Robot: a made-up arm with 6 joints. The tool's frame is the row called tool.
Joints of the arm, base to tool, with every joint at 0 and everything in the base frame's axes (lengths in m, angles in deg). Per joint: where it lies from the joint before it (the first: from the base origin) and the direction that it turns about. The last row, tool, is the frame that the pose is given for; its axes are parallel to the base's.
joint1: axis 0 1 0 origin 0 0 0.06
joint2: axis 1 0 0 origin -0.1 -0.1 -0.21
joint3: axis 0 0 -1 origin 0.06 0.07 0.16
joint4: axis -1 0 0 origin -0.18 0.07 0.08
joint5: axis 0 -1 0 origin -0.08 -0.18 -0.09
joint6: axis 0 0 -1 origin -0.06 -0.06 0.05
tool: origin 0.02 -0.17 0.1
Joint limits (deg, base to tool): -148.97..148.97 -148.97..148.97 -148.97..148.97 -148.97..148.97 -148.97..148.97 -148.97..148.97
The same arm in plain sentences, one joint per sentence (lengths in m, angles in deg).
The arm has six revolute joints in a row. What follows holds with every joint at zero, and every direction is one of the base frame's.
Joint 1 lies 0.06 m along +z from the base frame's origin and rotates about +y, from -148.97 to 148.97 deg.
Joint 2 lies 0.1 m along -x and 0.1 m along -y and 0.21 m along -z from joint 1 and rotates about +x, from -148.97 to 148.97 deg.
Joint 3 lies 0.06 m along +x and 0.07 m along +y and 0.16 m along +z from joint 2 and rotates about -z, from -148.97 to 148.97 deg.
Joint 4 lies 0.18 m along -x and 0.07 m along +y and 0.08 m along +z from joint 3 and rotates about -x, from -148.97 to 148.97 deg.
Joint 5 lies 0.08 m along -x and 0.18 m along -y and 0.09 m along -z from joint 4 and rotates about -y, from -148.97 to 148.97 deg.
Joint 6 lies 0.06 m along -x and 0.06 m along -y and 0.05 m along +z from joint 5 and rotates about -z, from -148.97 to 148.97 deg.
The tool frame, which is the frame that the pose is given for, lies 0.02 m along +x and 0.17 m along -y and 0.1 m along +z from joint 6; its axes are parallel to the base frame's.

